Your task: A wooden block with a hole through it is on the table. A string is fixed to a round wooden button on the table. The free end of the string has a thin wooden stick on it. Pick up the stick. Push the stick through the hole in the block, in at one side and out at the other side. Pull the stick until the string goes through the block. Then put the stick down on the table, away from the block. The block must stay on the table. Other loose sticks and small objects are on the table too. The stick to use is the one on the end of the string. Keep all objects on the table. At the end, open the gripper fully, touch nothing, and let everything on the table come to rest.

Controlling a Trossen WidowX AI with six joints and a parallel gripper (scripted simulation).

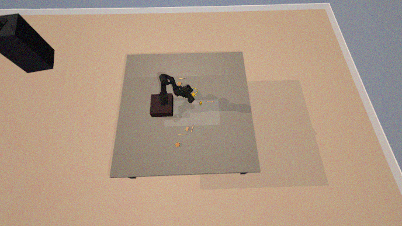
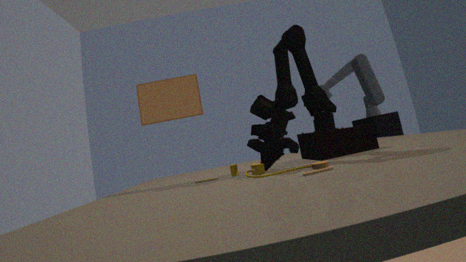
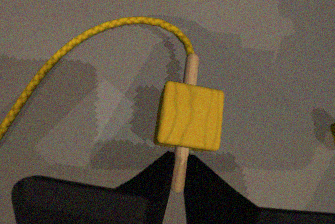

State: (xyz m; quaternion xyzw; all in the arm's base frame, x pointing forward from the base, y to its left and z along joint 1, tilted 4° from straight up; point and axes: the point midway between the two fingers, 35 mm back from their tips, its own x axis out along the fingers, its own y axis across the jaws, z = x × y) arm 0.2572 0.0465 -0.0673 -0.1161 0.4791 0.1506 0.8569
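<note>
Right now my gripper tip is 30 mm short of the thin wooden stick, 10 mm to the right of it and 10 mm below it. From my gripper tip the other things lie so: round wooden button: 170 mm to the left, 100 mm behind.
</note>
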